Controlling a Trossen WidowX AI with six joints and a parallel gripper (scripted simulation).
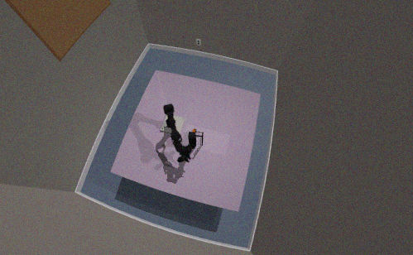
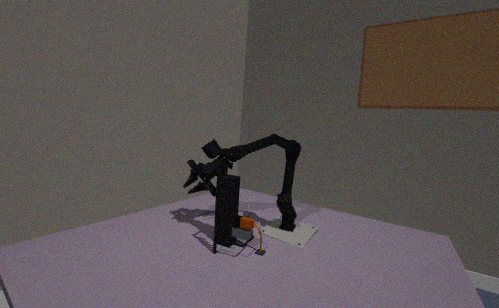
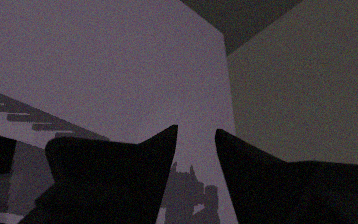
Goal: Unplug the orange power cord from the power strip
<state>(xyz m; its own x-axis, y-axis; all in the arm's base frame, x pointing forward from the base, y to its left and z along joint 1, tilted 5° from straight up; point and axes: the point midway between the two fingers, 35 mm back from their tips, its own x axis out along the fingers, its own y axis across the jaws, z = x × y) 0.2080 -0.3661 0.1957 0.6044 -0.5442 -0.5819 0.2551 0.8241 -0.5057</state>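
My gripper tip is now 270 mm to the right of the orange plug, 70 mm above it and 10 mm short of it. From my gripper tip the other things lie so: black power strip (200 mm to the left, 40 mm below).
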